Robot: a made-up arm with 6 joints. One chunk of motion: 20 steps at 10 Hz.
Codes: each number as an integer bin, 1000 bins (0 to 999) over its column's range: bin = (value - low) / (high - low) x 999, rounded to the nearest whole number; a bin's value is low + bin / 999 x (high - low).
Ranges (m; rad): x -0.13..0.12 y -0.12..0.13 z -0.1..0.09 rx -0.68..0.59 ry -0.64..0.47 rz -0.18..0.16
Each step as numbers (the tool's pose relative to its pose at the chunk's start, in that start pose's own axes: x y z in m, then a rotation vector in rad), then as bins.
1 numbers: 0.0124 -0.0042 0.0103 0.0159 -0.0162 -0.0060
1 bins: 569 463 580 547 561 511
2 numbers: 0.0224 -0.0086 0.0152 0.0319 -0.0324 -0.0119
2 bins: 609 445 606 560 547 494
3 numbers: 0.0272 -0.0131 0.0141 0.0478 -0.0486 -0.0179
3 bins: 628 427 600 572 532 476
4 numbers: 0.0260 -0.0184 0.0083 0.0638 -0.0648 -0.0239
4 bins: 623 406 569 585 518 459
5 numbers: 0.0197 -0.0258 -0.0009 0.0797 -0.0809 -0.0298
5 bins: 598 376 521 598 503 441
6 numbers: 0.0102 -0.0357 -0.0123 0.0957 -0.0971 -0.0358
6 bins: 560 337 461 610 489 424
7 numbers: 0.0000 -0.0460 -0.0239 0.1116 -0.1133 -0.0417
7 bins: 519 296 400 623 474 406
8 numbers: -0.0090 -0.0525 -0.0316 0.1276 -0.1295 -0.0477
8 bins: 484 270 360 635 459 389
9 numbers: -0.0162 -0.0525 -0.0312 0.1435 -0.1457 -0.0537
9 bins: 455 270 362 648 445 371
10 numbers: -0.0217 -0.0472 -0.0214 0.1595 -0.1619 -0.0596
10 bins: 433 291 413 660 430 354
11 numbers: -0.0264 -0.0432 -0.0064 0.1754 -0.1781 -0.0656
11 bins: 414 307 492 673 416 336
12 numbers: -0.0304 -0.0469 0.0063 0.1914 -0.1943 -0.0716
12 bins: 398 292 559 685 401 319
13 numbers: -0.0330 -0.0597 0.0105 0.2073 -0.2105 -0.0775
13 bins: 388 241 581 698 387 301
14 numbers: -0.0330 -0.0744 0.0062 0.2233 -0.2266 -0.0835
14 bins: 388 182 558 711 372 284
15 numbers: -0.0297 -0.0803 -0.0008 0.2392 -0.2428 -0.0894
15 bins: 401 159 522 723 357 266
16 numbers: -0.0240 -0.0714 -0.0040 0.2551 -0.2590 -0.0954
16 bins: 424 194 505 736 343 249
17 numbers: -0.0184 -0.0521 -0.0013 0.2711 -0.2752 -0.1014
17 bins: 446 271 519 748 328 231
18 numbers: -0.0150 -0.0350 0.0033 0.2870 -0.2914 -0.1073
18 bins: 460 340 543 761 314 214
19 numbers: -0.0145 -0.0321 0.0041 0.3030 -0.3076 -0.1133
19 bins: 462 351 547 773 299 196
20 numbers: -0.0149 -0.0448 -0.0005 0.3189 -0.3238 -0.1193
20 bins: 460 300 523 786 285 178
